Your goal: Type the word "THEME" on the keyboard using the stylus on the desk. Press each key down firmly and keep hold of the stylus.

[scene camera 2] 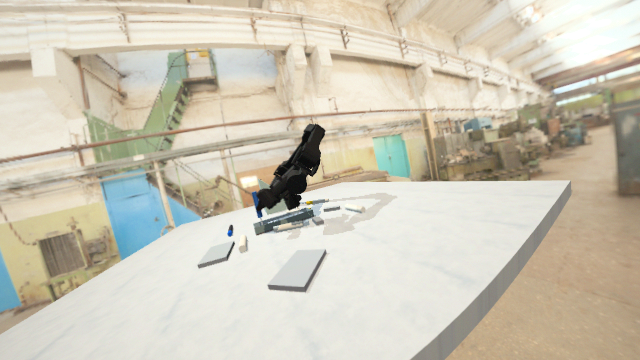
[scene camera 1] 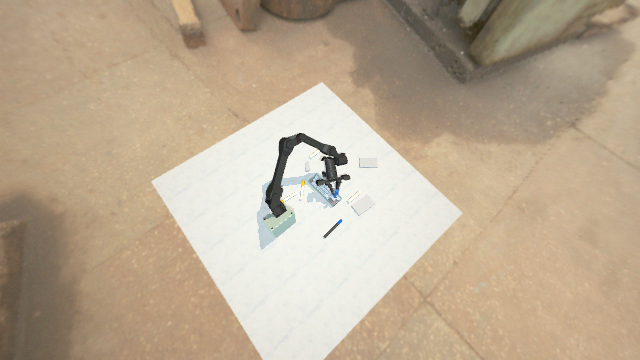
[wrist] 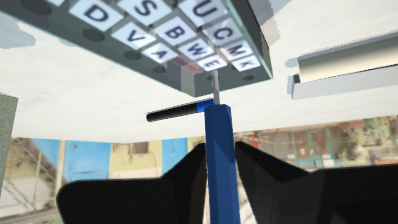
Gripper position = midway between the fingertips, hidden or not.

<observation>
In view: my gripper (scene camera 2: 258, 209).
My gripper also shows in the wrist view (wrist: 220, 149).
</observation>
